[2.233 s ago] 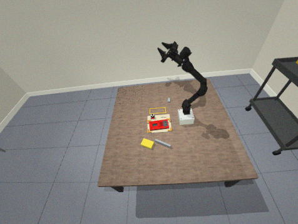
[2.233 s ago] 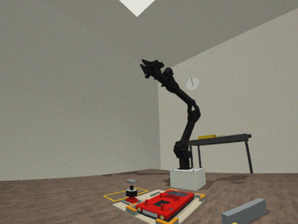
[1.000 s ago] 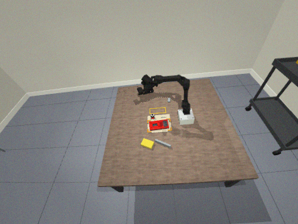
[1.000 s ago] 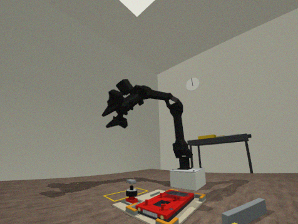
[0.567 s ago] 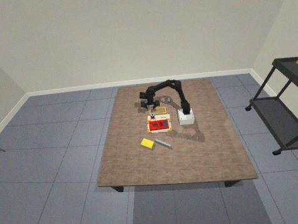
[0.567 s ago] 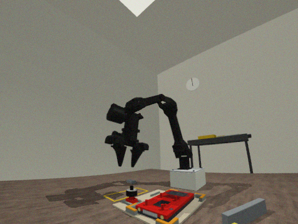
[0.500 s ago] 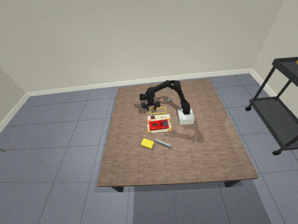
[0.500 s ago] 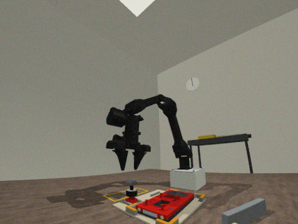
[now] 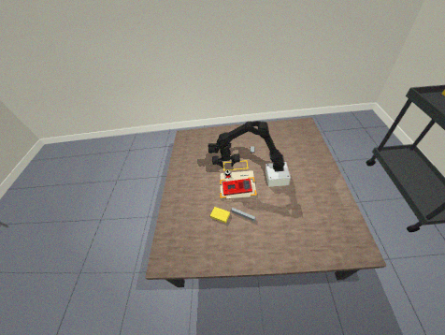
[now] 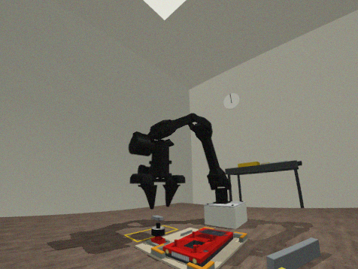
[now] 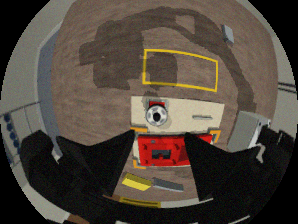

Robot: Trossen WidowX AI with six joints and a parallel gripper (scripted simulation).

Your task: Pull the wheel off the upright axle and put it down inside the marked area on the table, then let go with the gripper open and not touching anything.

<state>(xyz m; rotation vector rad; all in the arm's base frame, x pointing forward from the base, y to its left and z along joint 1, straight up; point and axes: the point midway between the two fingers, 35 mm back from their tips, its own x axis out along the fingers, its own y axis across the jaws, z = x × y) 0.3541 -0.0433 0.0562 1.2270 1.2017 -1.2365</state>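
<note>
The black wheel lies 7 cm below my gripper tip. From my gripper tip the other things lie so: yellow block 8 cm ahead, 32 cm to the left, 9 cm below; upright axle 7 cm below; grey block 21 cm behind, 25 cm to the right, 10 cm below.
</note>
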